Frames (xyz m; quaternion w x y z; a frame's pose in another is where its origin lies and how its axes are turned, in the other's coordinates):
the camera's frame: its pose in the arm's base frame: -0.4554 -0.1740 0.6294 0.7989 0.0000 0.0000 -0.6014
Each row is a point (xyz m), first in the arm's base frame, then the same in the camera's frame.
Working: the arm's base frame: its pose in the camera's frame: -0.0413 0.4858 -0.6294 0.7989 0.0000 0.0000 0.6014

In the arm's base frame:
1: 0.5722 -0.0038 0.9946
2: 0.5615 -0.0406 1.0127
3: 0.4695 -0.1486 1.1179
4: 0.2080 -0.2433 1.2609
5: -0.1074 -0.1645 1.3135
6: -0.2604 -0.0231 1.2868
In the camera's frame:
1: 0.1207 1.0346 0.3652
2: 0.1531 1.0141 0.3833
3: 0.2314 0.8958 0.4885
4: 0.2501 0.6184 0.6315
5: 0.0871 0.3371 0.6841
6: -0.0911 0.2291 0.6574

